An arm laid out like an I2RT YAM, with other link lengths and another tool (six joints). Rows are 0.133 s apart.
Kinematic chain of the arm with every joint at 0, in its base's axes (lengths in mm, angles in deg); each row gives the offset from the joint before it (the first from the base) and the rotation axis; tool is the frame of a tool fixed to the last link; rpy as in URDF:
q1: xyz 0 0 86.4 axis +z
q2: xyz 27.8 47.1 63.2 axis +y
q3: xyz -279.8 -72.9 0 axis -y
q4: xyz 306.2 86 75 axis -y
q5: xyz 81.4 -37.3 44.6 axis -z
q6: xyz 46.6 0 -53.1 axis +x
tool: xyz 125 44 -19 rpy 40.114 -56.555 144.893
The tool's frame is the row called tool.
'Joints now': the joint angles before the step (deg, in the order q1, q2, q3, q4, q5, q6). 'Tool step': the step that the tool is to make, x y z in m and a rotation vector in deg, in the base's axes. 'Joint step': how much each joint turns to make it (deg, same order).
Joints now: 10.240, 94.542, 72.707, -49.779, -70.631, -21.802
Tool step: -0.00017, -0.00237, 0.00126, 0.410, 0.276, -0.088
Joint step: -0.394, 0.000, 0.000, -0.635, -0.524, -0.461
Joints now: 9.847, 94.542, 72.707, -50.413, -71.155, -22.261
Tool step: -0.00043, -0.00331, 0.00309, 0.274, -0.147, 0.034
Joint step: -0.502, 0.000, 0.503, -1.616, -0.393, -1.376
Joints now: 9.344, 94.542, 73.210, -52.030, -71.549, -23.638
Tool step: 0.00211, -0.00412, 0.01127, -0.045, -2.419, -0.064
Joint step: -0.635, -0.501, 1.947, -2.058, 0.241, -2.101
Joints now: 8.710, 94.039, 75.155, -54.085, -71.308, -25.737
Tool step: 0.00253, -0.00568, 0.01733, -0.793, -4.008, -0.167
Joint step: -0.786, -0.874, 3.256, -3.146, 1.115, -3.037
